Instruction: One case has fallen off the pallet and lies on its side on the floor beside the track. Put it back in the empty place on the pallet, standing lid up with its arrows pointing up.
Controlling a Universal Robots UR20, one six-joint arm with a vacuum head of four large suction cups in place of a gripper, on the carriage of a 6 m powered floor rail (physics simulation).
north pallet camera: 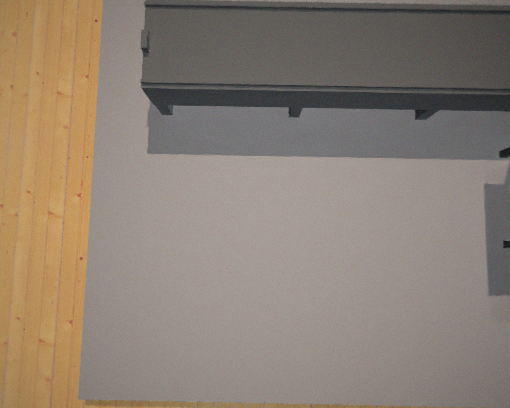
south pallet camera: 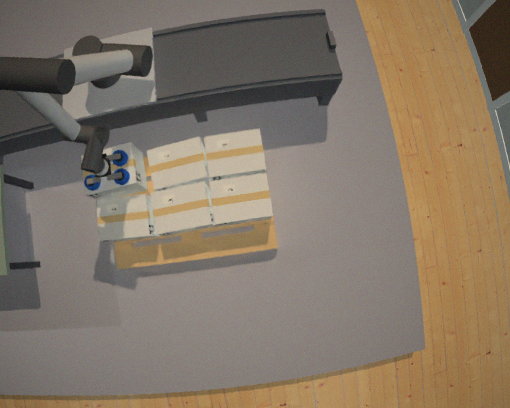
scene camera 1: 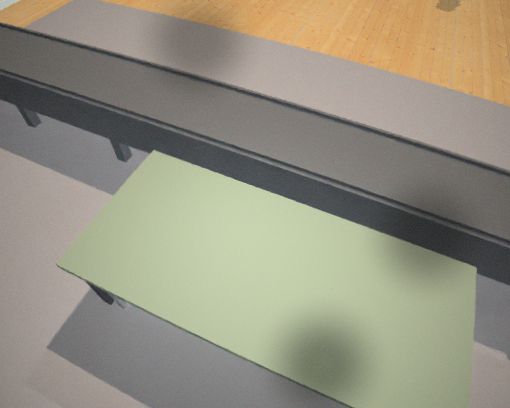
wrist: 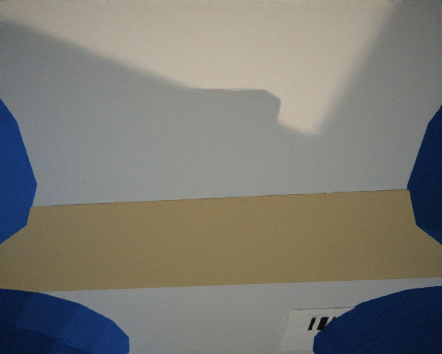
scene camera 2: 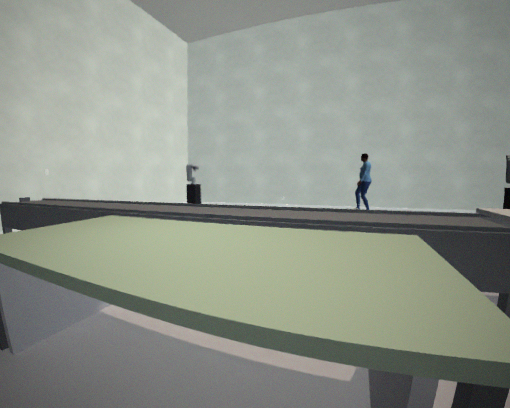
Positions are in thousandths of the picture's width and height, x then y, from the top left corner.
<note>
I see my suction head (wrist: 911,891) and a wooden pallet (south pallet camera: 377,607).
The north pallet camera view does not show the wooden pallet: it is out of frame. Scene camera 1 does not show the wooden pallet: it is out of frame.
</note>
